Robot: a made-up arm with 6 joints. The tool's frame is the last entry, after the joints. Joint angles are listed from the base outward. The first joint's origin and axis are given. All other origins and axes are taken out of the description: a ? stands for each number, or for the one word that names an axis. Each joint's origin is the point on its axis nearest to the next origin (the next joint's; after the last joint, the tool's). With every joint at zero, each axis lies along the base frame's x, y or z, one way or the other. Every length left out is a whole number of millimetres.
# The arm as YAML. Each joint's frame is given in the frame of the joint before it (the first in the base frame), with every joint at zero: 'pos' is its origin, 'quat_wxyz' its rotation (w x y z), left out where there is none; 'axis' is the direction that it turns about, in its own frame. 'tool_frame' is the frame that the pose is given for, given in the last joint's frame.
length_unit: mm
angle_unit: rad
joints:
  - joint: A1
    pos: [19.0, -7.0, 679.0]
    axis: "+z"
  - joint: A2
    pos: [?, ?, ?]
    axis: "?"
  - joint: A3
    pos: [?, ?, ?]
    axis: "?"
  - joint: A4
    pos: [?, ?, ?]
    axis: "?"
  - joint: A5
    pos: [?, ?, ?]
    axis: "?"
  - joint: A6
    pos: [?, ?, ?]
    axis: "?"
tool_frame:
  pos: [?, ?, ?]
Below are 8 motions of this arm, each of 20 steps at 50 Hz.
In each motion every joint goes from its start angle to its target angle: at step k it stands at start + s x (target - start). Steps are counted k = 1, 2, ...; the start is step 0. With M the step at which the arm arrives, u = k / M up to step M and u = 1 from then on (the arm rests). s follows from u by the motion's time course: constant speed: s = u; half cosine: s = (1 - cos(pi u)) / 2; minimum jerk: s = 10 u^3 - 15 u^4 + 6 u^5.
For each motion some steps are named. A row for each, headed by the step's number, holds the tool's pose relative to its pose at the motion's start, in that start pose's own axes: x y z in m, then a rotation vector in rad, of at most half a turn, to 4 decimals.
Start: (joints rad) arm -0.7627 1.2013 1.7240 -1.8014 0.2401 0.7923
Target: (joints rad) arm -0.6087 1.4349 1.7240 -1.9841 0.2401 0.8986
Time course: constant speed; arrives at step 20
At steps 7, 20:
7: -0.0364 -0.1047 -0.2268 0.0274 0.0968 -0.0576
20: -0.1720 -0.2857 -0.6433 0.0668 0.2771 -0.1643

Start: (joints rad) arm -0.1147 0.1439 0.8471 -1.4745 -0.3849 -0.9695
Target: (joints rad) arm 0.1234 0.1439 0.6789 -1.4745 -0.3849 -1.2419
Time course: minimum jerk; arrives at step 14
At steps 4, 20:
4: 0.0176 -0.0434 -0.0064 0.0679 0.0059 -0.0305
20: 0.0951 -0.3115 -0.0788 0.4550 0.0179 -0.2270

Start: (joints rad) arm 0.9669 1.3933 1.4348 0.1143 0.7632 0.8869
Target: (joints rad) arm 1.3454 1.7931 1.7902 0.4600 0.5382 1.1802
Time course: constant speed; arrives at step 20
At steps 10, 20:
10: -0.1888 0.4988 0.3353 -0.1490 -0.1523 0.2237
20: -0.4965 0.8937 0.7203 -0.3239 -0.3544 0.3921

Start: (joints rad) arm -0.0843 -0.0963 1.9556 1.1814 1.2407 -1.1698
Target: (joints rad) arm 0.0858 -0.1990 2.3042 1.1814 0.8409 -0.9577
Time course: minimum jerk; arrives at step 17
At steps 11, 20:
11: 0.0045 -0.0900 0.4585 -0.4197 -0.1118 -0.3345
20: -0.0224 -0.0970 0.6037 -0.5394 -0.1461 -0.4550

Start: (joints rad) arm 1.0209 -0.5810 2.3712 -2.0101 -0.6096 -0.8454
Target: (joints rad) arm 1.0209 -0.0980 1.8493 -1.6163 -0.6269 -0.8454
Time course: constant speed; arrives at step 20
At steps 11, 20:
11: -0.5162 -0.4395 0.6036 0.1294 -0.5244 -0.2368
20: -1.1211 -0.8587 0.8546 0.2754 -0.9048 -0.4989

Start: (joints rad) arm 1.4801 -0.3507 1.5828 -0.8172 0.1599 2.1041
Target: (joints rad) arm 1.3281 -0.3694 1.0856 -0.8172 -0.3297 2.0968
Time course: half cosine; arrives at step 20
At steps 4, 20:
4: 0.0040 0.0514 0.0016 -0.0169 -0.0174 0.0844
20: -0.0895 0.5145 -0.0619 -0.1195 -0.1098 0.8910

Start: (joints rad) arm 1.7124 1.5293 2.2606 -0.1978 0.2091 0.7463
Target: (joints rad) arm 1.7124 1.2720 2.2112 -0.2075 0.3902 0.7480
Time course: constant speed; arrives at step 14
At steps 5, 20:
5: 0.0948 -0.0915 0.1532 0.0063 -0.1100 -0.0835
20: 0.2245 -0.2673 0.4439 0.0200 -0.3076 -0.2341

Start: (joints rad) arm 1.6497 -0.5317 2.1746 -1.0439 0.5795 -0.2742
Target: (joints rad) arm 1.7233 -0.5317 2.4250 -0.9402 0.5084 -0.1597
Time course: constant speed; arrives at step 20
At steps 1, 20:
1: 0.0042 0.0112 0.0083 -0.0038 -0.0029 0.0108
20: 0.0522 0.2198 0.1838 -0.0944 -0.0815 0.2105

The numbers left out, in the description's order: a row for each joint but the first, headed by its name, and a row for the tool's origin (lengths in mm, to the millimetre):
A2: xyz 266.0 -3.0 0.0, axis +y
A3: xyz -26.0 0.0 1499.0, axis -y
A4: xyz 956.0 0.0 197.0, axis -x
A5: xyz 0.0 -28.0 5.0, axis -y
A6: xyz 100.0 0.0 8.0, axis -x
tool: xyz 0.0 -27.0 1.0

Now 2 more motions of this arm.
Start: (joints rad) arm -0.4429 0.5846 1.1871 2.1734 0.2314 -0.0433
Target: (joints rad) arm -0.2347 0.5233 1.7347 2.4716 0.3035 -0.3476
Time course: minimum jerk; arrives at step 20
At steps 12, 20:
12: -0.2353 -0.4969 -0.0245 0.0156 0.0929 -0.3599
20: -0.4034 -0.6773 -0.0480 0.0391 0.1503 -0.5176

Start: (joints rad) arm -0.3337 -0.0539 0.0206 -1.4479 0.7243 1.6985
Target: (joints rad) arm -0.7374 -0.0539 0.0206 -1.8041 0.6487 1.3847
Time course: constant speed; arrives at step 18
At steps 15, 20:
15: 0.1714 -0.3160 -0.1136 0.4714 0.1653 -0.2763
20: 0.1921 -0.3842 -0.1346 0.5721 0.1782 -0.3377

